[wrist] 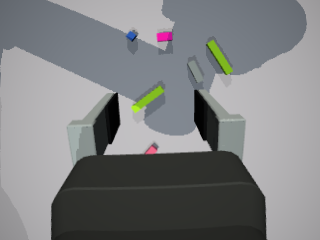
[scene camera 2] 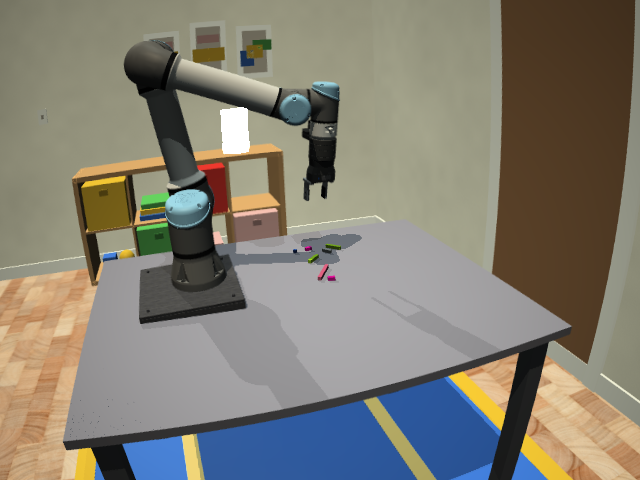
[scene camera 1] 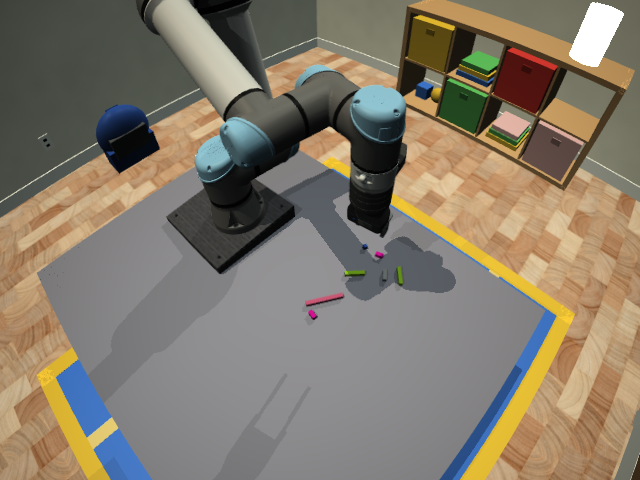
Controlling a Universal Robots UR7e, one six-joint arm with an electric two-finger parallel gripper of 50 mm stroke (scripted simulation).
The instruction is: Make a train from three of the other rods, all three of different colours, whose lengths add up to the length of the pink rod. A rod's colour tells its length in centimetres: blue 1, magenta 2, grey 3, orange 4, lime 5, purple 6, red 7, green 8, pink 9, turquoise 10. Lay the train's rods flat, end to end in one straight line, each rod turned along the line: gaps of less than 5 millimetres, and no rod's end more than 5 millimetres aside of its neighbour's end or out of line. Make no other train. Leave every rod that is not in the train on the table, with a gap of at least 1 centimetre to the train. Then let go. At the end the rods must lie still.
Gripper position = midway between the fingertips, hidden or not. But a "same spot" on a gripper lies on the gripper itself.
gripper: wrist 156,107; scene camera 2; scene camera 1
same spot on gripper: (scene camera 2: 321,169) = (scene camera 1: 357,212)
